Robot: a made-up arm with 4 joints. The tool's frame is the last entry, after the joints.
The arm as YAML. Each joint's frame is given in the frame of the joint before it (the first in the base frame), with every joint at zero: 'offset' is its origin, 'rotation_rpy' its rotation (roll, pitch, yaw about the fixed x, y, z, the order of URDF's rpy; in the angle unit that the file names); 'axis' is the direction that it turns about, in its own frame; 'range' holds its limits. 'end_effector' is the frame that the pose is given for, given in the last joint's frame.
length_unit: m
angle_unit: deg
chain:
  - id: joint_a
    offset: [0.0, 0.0, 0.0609]
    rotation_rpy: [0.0, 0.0, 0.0]
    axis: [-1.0, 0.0, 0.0]
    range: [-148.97, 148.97]
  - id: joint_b
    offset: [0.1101, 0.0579, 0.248]
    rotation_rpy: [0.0, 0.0, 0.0]
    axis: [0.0, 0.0, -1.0]
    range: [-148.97, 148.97]
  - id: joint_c
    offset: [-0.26, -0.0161, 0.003]
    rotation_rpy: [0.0, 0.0, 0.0]
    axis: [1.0, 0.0, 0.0]
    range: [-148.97, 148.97]
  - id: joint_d
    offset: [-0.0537, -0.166, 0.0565]
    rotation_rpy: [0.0, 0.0, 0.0]
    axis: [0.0, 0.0, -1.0]
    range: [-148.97, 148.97]
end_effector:
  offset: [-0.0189, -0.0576, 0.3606]
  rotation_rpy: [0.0, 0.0, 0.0]
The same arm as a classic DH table. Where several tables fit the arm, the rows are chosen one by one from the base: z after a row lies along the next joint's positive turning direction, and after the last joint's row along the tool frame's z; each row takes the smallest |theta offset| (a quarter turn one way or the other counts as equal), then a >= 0, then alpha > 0; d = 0 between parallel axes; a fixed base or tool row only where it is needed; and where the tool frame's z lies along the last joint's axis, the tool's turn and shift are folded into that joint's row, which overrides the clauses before.
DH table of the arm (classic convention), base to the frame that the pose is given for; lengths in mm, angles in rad. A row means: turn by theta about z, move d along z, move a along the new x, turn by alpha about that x. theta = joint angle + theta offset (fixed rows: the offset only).
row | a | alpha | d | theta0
base (fixed) | 0.0 | 1.5708 | 60.9 | -1.5708
joint_a | -57.9 | 1.5708 | -110.1 | 0.0000
joint_b | 16.1 | 1.5708 | -251.0 | 0.0000
joint_c | 166.0 | -1.5708 | -313.7 | 0.0000
joint_d | 60.6 | 3.1416 | 0.0 | 0.3171
tool (fixed) | 0.0 | 0.0000 | 417.1 | 1.8879
Joint limits (rad, base to tool): -2.6000..2.6000 -2.6000..2.6000 -2.6000..2.6000 -2.6000..2.6000

